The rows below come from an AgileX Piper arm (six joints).
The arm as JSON. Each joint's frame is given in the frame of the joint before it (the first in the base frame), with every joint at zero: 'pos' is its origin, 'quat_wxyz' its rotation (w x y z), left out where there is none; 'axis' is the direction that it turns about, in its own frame. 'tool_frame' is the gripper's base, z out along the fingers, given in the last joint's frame.
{
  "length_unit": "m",
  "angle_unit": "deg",
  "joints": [
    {
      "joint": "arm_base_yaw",
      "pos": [
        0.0,
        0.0,
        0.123
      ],
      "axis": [
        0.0,
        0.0,
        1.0
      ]
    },
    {
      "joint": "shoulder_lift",
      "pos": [
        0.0,
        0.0,
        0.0
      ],
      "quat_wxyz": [
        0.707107,
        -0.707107,
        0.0,
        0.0
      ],
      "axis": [
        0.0,
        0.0,
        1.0
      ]
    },
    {
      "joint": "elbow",
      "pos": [
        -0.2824,
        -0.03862,
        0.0
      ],
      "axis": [
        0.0,
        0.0,
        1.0
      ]
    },
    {
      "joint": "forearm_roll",
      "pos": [
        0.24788,
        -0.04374,
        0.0
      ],
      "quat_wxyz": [
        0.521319,
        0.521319,
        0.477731,
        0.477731
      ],
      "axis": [
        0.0,
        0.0,
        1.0
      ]
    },
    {
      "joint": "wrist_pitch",
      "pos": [
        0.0,
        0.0,
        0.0
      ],
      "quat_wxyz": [
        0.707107,
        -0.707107,
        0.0,
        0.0
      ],
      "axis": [
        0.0,
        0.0,
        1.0
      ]
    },
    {
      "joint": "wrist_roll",
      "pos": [
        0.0,
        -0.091,
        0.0
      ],
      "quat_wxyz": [
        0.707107,
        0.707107,
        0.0,
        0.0
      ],
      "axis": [
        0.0,
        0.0,
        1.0
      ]
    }
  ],
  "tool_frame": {
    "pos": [
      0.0,
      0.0,
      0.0
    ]
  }
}
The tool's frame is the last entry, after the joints.
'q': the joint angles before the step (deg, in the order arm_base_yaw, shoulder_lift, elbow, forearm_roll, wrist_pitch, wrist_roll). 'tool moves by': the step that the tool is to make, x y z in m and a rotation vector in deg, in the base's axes. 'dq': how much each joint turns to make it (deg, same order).
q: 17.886 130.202 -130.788 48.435 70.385 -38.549
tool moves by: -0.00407 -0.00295 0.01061 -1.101 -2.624 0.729
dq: -0.035 -1.418 0.001 -1.334 0.213 -1.269
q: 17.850 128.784 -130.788 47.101 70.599 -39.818
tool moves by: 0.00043 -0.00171 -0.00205 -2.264 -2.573 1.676
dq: 0.000 0.001 -0.003 -1.786 0.246 -2.824
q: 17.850 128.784 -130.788 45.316 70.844 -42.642
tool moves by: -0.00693 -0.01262 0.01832 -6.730 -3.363 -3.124
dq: 0.000 -3.263 0.129 -8.788 0.206 2.961
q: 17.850 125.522 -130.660 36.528 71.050 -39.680
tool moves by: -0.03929 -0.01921 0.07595 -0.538 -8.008 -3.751
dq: 0.000 -10.052 -0.001 -5.129 0.559 4.015
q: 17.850 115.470 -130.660 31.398 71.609 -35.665
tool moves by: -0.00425 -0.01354 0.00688 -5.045 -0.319 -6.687
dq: 0.000 -2.019 0.487 -8.701 0.426 5.536
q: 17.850 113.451 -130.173 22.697 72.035 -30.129
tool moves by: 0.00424 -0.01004 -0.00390 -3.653 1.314 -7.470
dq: 0.000 -0.002 0.022 -7.633 0.347 6.564
